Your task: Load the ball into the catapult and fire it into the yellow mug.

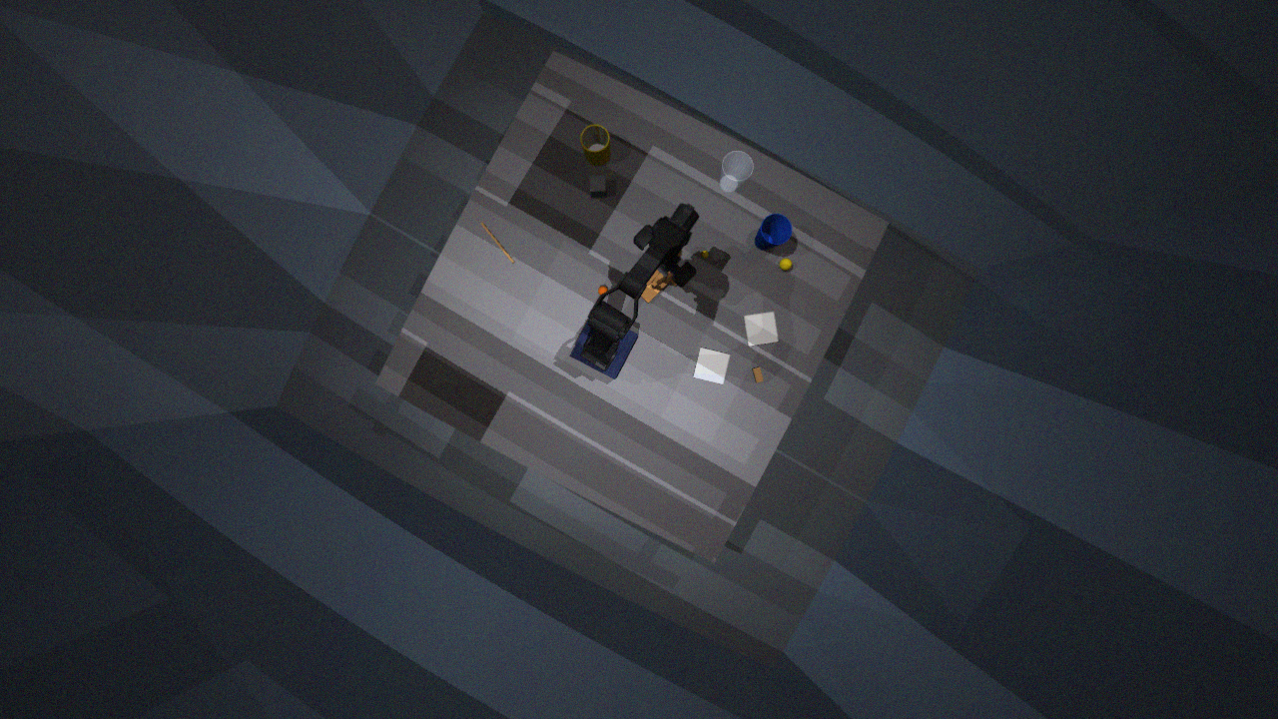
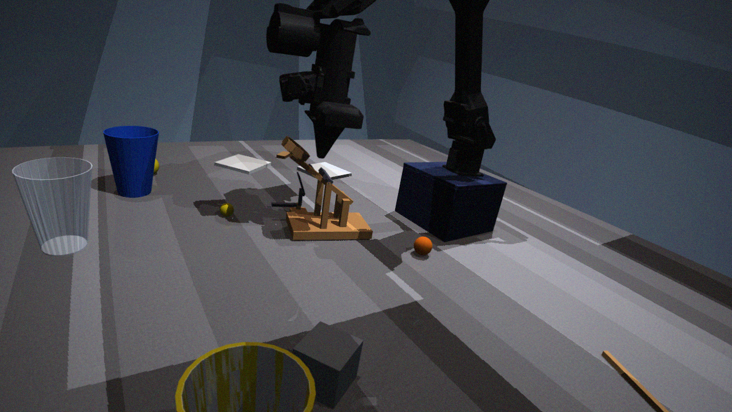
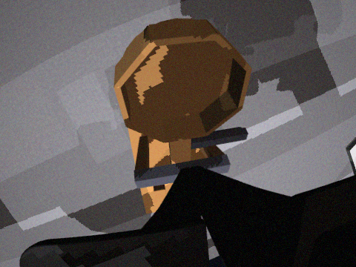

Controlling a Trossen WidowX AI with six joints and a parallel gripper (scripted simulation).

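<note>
My gripper tip is now 60 mm above the wooden catapult and 20 mm to the left of it. Round my gripper tip: grey cube 330 mm to the left, 110 mm below, 100 mm ahead; blue cup 300 mm ahead, 200 mm to the right, 100 mm below; orange ball 160 mm behind, 120 mm below, 110 mm to the left.
</note>
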